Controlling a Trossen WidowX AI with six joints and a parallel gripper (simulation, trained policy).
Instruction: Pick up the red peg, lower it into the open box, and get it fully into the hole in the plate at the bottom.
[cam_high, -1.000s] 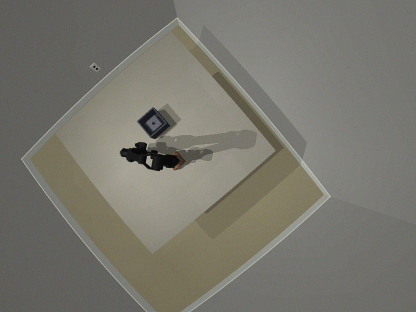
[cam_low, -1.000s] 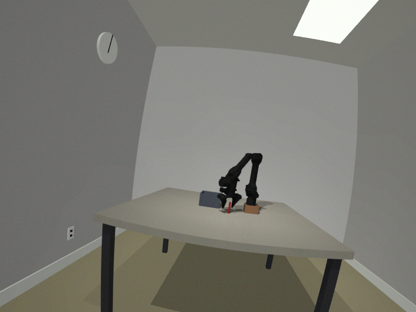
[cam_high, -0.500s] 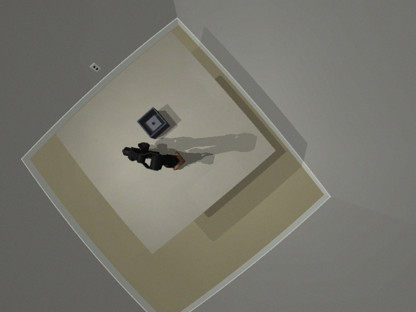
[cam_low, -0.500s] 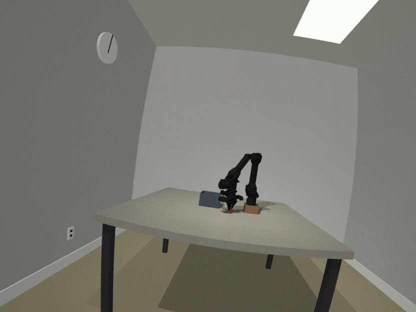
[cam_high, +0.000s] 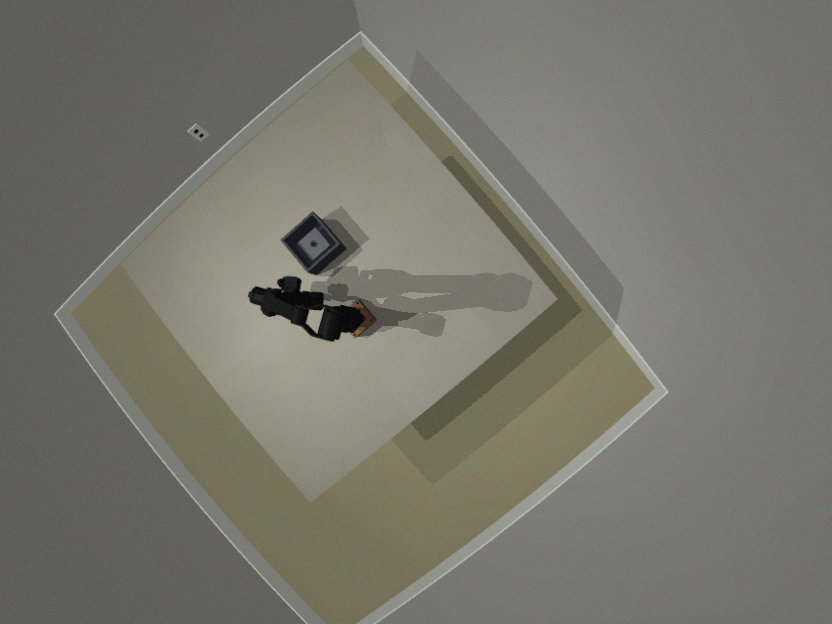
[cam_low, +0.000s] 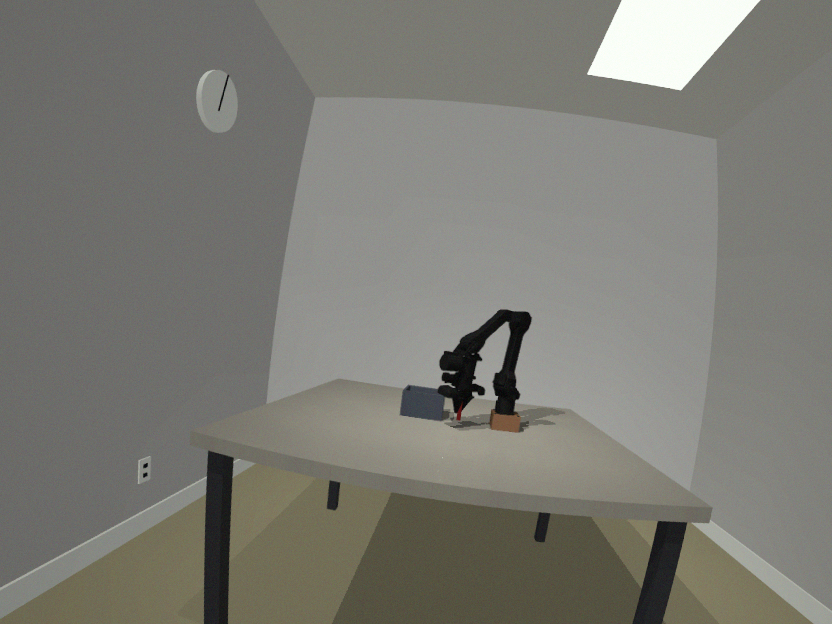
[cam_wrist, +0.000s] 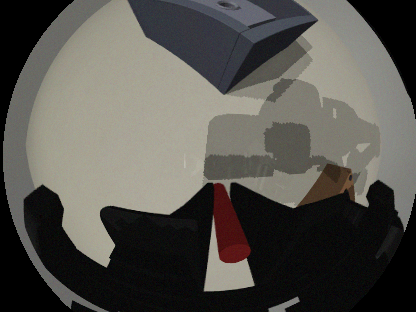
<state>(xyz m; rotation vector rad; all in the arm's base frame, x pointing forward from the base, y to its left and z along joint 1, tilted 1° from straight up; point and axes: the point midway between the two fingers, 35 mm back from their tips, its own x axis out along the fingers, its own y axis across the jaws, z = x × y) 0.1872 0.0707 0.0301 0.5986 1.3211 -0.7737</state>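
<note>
The plate lies 12 cm ahead of my gripper tip, 16 cm to the right of it and 1 cm below it. Also, from my gripper tip: dark grey box 12 cm ahead, 16 cm to the right, 3 cm below; then red peg 1 cm behind, 1 cm to the left, 2 cm above.
</note>
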